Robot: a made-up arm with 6 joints. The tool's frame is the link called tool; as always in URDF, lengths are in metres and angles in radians. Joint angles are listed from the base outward. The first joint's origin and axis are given. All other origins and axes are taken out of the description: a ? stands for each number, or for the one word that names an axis. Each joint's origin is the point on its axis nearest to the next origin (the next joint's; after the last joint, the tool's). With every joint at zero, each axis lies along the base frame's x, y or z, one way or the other. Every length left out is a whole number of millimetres.
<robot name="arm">
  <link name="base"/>
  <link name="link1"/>
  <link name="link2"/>
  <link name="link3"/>
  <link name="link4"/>
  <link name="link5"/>
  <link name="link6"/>
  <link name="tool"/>
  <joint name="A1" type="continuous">
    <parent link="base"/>
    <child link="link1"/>
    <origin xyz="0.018 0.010 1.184" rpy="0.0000 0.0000 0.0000"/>
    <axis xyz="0 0 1"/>
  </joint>
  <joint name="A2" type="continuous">
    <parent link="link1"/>
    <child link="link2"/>
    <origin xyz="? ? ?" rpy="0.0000 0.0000 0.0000"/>
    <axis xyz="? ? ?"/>
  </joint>
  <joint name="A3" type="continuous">
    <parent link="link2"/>
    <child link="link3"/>
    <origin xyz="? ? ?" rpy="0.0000 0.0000 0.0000"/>
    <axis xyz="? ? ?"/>
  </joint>
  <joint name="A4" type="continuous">
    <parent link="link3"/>
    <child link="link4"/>
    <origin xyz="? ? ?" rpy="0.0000 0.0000 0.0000"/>
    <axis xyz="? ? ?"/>
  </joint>
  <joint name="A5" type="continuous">
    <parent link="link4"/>
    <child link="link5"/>
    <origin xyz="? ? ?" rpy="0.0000 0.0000 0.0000"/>
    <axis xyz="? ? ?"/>
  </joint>
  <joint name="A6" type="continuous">
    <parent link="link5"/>
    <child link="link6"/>
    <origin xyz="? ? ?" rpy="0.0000 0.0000 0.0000"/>
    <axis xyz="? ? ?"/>
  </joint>
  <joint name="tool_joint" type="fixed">
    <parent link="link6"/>
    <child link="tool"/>
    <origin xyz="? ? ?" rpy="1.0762 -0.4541 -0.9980"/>
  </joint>
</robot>
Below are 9 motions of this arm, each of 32 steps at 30 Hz.
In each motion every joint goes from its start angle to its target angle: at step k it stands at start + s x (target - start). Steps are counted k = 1, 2, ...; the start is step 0. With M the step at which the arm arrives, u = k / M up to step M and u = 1 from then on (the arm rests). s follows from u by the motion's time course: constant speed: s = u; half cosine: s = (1 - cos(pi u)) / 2; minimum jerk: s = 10 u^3 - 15 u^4 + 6 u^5.
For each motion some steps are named. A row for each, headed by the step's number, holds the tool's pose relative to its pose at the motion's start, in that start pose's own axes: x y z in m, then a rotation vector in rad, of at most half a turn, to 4 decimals.
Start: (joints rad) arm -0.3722 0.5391 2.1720 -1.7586 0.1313 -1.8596
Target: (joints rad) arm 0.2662 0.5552 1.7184 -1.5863 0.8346 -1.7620
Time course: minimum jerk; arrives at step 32
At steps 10, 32:
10: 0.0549 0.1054 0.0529 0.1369 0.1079 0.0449
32: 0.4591 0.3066 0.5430 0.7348 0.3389 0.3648

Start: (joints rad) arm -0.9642 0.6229 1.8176 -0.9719 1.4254 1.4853
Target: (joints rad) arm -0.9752 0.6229 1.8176 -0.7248 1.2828 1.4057
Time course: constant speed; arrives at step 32
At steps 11, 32:
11: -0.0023 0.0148 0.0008 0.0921 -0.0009 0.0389
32: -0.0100 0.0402 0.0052 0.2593 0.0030 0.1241

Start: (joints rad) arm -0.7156 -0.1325 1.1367 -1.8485 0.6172 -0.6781
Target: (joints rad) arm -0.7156 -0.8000 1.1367 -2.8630 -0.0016 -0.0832
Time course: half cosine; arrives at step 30
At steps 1, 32:
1: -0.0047 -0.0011 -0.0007 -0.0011 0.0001 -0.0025
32: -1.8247 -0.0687 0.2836 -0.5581 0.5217 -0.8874

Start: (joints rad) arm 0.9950 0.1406 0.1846 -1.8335 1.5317 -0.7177
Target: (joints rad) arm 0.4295 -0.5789 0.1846 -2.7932 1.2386 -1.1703
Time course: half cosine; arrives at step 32
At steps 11, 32:
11: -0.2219 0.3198 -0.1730 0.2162 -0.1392 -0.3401
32: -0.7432 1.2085 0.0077 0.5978 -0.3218 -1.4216

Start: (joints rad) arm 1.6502 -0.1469 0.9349 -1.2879 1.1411 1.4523
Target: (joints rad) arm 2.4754 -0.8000 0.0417 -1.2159 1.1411 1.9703
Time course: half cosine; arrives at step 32
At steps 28, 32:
28: 0.4227 -0.2511 0.4060 -0.2654 0.6793 0.3405
32: 0.4396 -0.2771 0.4163 -0.2641 0.7074 0.3567

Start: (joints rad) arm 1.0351 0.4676 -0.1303 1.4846 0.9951 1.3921
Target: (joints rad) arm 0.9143 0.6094 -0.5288 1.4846 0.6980 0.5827
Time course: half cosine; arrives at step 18
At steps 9, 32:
9: -0.0918 0.3867 0.1177 0.4514 0.2972 -0.4251
32: -0.1117 0.7226 0.3169 0.8511 0.6545 -0.8387

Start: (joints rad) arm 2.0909 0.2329 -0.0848 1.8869 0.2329 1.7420
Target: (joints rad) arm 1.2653 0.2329 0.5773 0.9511 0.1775 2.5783
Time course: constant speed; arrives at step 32
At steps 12, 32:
12: -0.6212 0.2836 0.0854 0.0923 0.4389 0.0994
32: -1.5117 0.4542 0.7020 0.2411 1.0889 0.4591

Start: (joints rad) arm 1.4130 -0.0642 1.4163 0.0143 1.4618 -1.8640
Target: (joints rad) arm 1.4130 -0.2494 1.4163 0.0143 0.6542 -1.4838
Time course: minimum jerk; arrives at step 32
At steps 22, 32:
22: 0.1402 0.0758 -0.3085 -0.3184 -0.5010 0.0667
32: 0.1581 0.0939 -0.3721 -0.4037 -0.6010 0.0698

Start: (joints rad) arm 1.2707 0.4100 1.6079 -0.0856 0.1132 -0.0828
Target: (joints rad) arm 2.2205 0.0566 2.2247 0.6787 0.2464 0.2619
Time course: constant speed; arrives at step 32
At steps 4, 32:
4: -0.0077 0.2554 0.0653 0.1115 -0.0446 0.0779
32: 0.6484 0.8516 1.2539 0.3992 -0.9122 0.1604

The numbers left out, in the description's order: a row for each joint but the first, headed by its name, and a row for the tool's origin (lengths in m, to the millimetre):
A2: xyz 0.170 0.055 0.000, axis 0 1 0
A3: xyz 0.003 0.000 1.368, axis 0 -1 0
A4: xyz 1.206 0.000 0.214, axis -1 0 0
A5: xyz 0.000 0.001 -0.027, axis 0 -1 0
A6: xyz 0.198 0.000 -0.019, axis -1 0 0
tool: xyz 0.000 0.020 -0.004

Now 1 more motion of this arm.
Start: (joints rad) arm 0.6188 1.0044 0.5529 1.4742 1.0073 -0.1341
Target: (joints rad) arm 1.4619 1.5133 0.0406 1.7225 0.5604 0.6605
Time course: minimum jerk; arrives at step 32
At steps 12, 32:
12: -0.1880 0.5458 -0.5403 0.1331 0.2176 0.2370
32: -1.1412 2.0721 -0.8760 0.6215 0.5812 1.2591

